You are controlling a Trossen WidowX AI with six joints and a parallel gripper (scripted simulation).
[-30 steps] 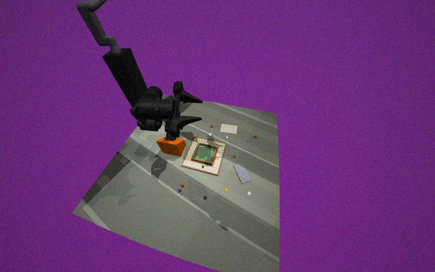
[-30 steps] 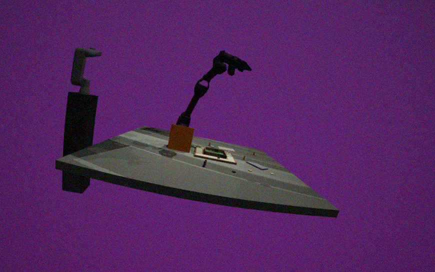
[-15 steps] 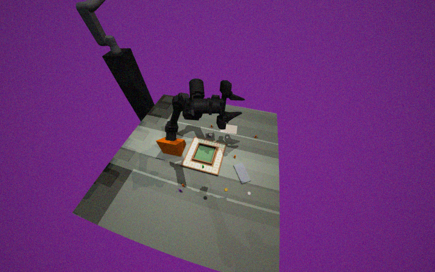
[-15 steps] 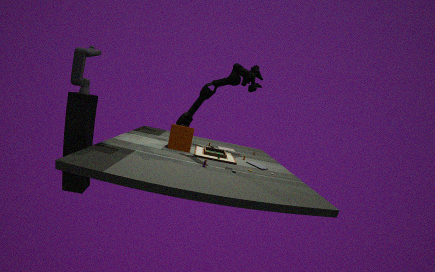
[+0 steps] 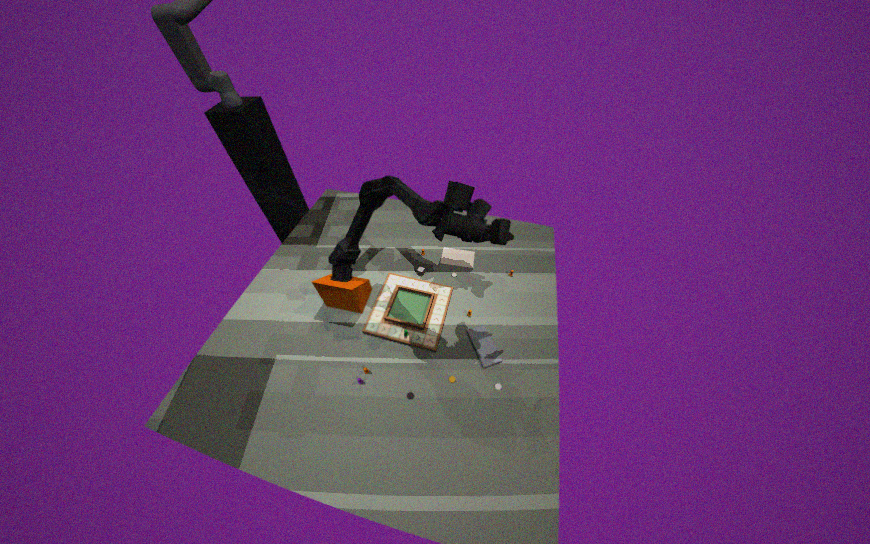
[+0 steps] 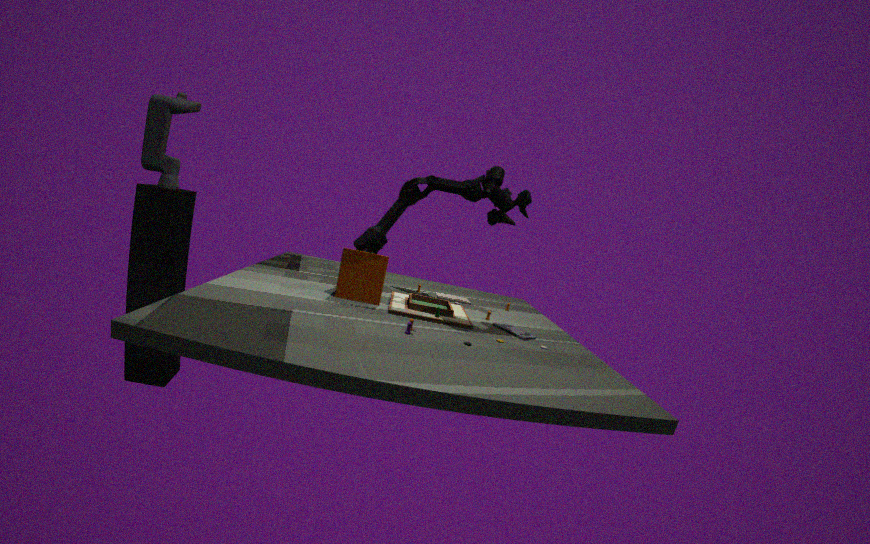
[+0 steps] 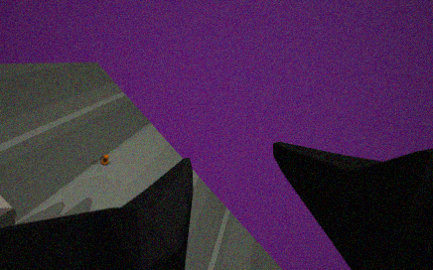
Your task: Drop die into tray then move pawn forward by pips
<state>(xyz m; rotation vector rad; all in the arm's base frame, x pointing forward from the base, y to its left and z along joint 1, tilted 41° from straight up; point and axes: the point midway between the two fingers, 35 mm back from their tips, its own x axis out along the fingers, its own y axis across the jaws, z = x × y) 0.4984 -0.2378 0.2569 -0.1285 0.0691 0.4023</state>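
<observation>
Right now my gripper tip is 380 mm above the white die, 270 mm past it and 150 mm to the right of it. The rest, counted from my gripper tip: grey flat plate 390 mm below, 170 mm to the right, 10 mm behind; green dice tray 390 mm below, 300 mm behind, 40 mm to the right; white card 390 mm below, 250 mm to the left, 110 mm behind.
</observation>
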